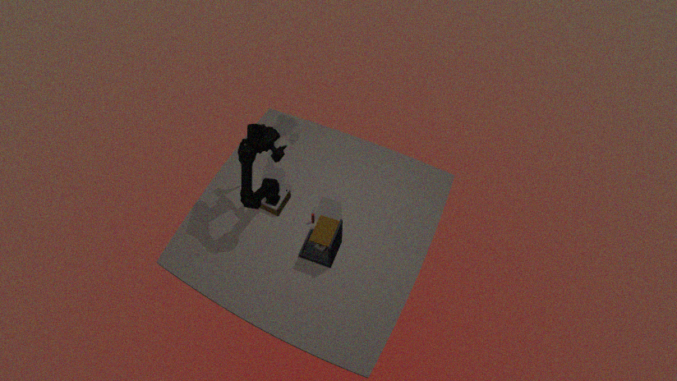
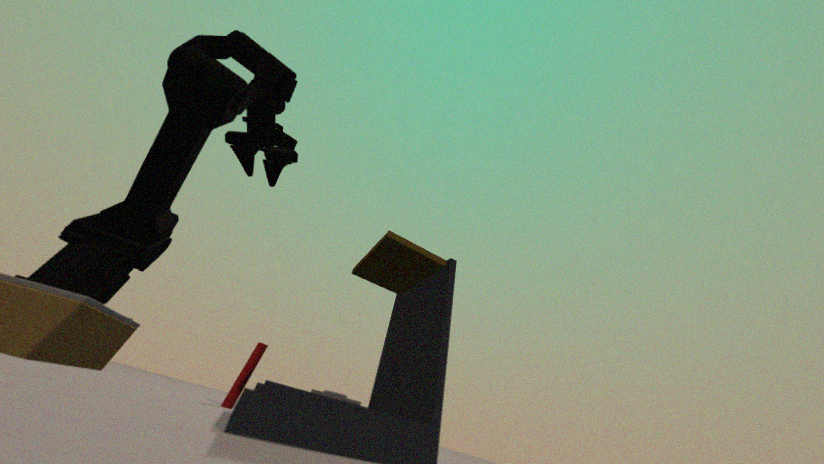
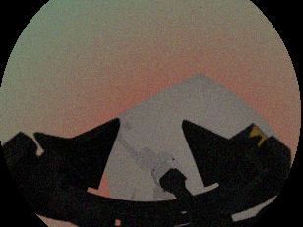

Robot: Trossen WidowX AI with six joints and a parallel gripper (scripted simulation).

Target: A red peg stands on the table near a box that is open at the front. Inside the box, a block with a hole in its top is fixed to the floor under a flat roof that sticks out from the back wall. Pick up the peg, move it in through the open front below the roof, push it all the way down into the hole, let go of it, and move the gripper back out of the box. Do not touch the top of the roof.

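Now: the red peg 390 mm below my gripper tip, 190 mm ahead of it and 130 mm to the right of it. Round my gripper tip: back wall: 370 mm ahead, 320 mm below, 270 mm to the right; yellow roof: 310 mm ahead, 270 mm to the right, 220 mm below.
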